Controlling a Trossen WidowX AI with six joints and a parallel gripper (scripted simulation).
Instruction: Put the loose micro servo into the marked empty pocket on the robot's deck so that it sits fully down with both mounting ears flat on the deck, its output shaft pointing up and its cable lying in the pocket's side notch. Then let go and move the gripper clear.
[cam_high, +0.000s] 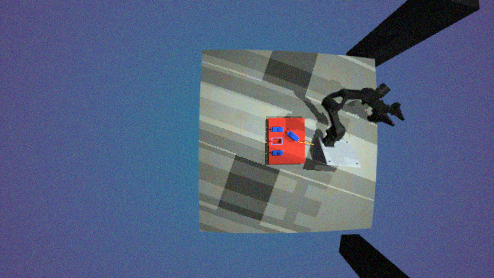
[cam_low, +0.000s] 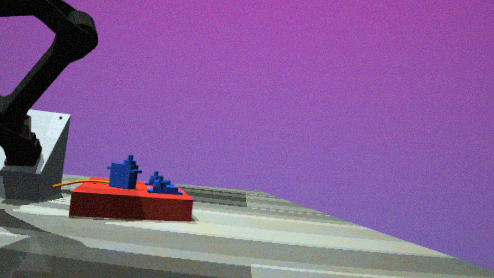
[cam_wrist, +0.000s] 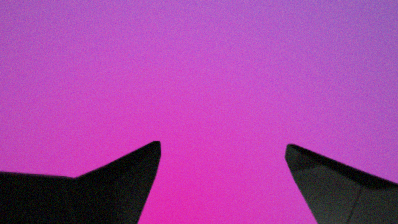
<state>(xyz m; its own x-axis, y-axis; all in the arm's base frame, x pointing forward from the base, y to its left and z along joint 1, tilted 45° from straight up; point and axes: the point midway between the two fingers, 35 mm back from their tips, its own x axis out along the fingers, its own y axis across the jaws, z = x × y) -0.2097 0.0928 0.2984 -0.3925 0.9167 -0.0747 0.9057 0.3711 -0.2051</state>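
Now: gripper tip 460 mm short of the red deck, 360 mm above it and 120 mm to the right of it.
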